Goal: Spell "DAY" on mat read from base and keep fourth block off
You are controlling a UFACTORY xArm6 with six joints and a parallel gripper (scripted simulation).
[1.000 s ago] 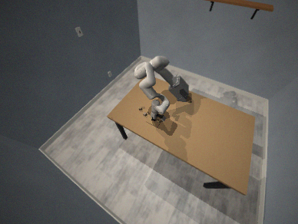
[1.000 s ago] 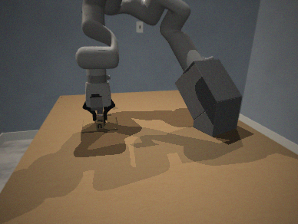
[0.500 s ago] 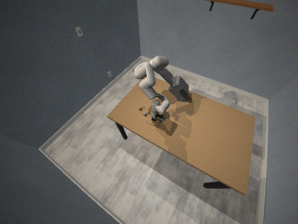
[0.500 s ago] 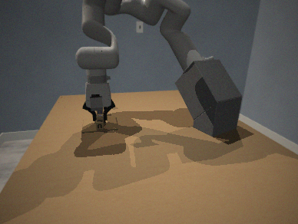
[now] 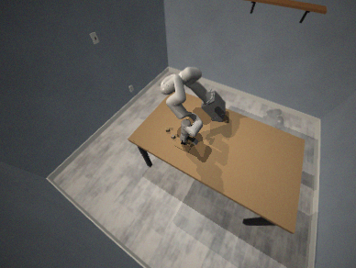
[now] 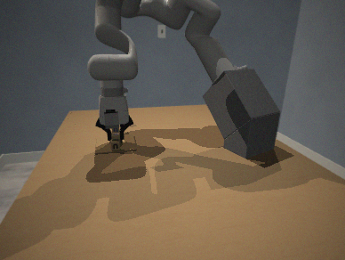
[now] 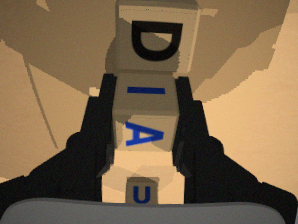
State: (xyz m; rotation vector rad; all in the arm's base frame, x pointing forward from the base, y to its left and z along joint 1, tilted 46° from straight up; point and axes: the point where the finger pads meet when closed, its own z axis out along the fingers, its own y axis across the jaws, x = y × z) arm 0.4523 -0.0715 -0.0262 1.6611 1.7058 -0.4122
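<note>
Now: the thin tan mat 30 mm below my hand.
</note>
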